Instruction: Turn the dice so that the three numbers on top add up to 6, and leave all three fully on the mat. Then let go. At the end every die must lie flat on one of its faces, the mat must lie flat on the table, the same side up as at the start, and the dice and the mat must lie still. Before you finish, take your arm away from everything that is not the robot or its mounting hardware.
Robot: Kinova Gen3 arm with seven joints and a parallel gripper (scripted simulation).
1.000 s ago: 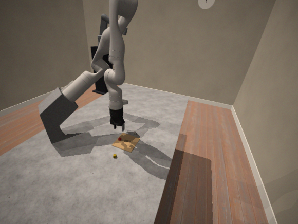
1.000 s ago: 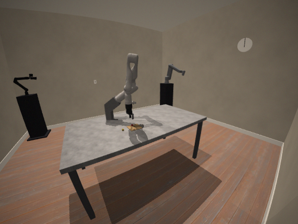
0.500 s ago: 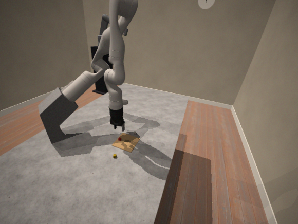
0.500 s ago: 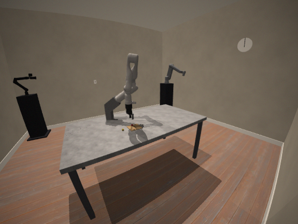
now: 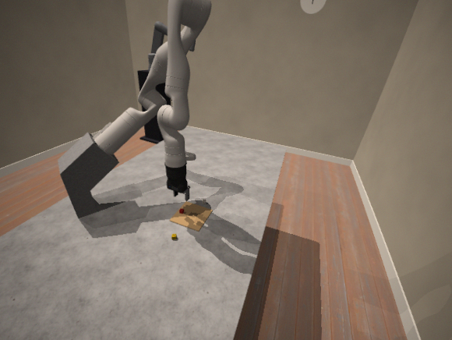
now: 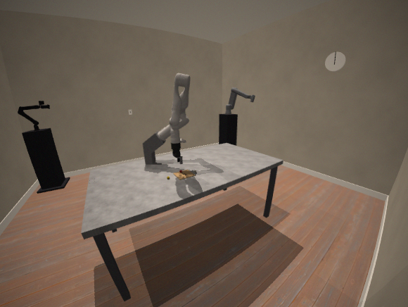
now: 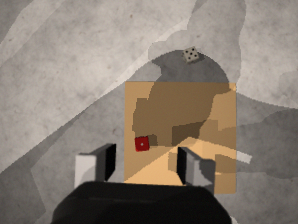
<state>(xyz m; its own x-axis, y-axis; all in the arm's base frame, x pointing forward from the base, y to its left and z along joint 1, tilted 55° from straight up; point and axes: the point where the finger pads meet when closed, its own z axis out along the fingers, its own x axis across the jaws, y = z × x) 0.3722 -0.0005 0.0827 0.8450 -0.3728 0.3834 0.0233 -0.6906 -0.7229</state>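
Now: the yellow die 130 mm to the right of my hand, 100 mm below it and 50 mm ahead of it. Round my hand: tan mat 110 mm below, 40 mm ahead, 10 mm to the left; white die 120 mm to the left, 100 mm below, 50 mm ahead; red die 100 mm below, 10 mm behind.
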